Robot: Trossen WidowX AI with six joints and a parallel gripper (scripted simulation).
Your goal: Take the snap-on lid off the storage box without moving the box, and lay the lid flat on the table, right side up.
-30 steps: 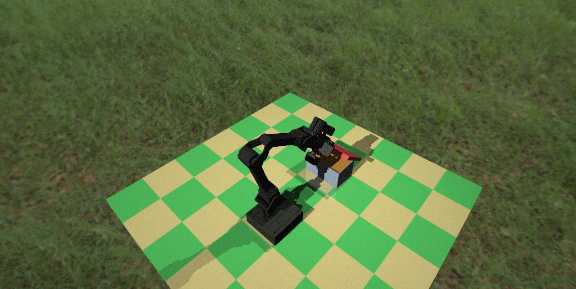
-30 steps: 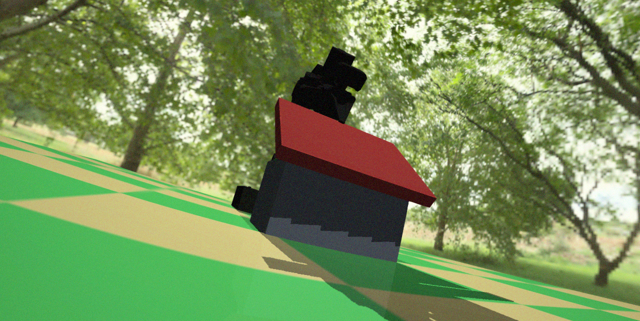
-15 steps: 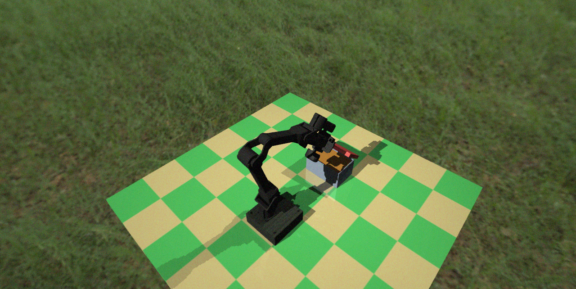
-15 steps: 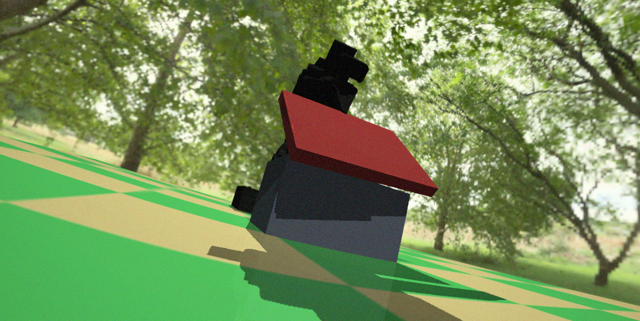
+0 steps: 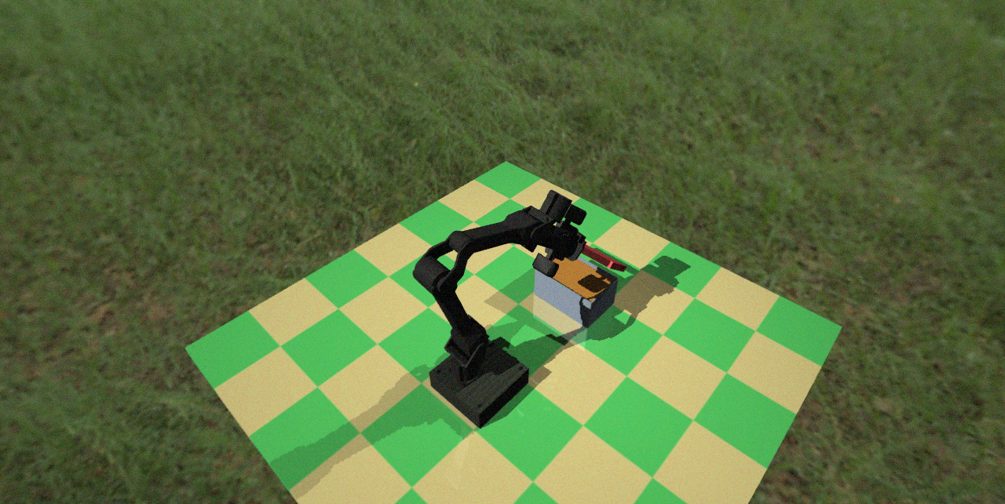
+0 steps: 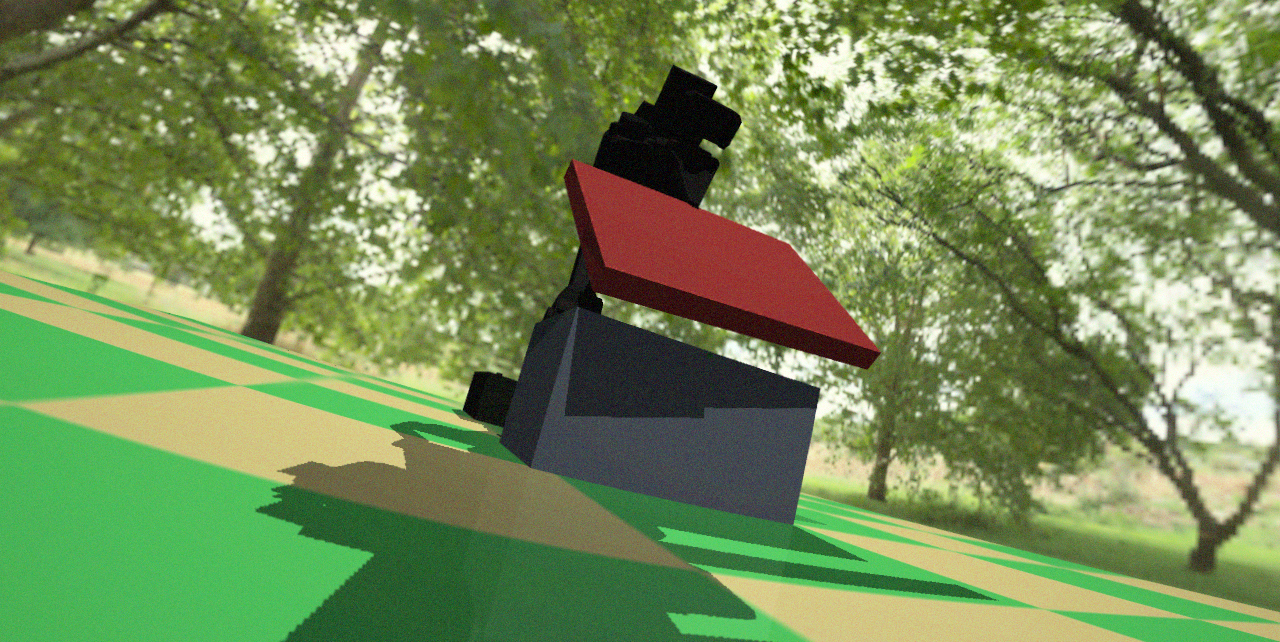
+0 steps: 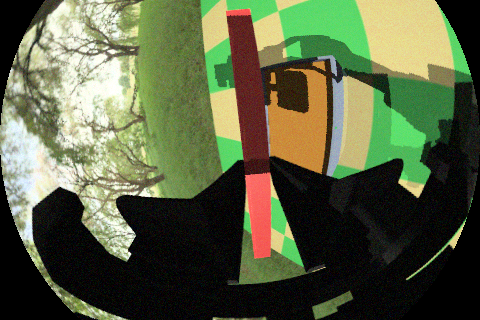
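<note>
Now: gripper tip 6 cm short of the red lid, 2 cm to the right of it and 5 cm above it. From my gripper tip the other things lie so: grey-blue storage box (4 cm ahead, 18 cm below).
</note>
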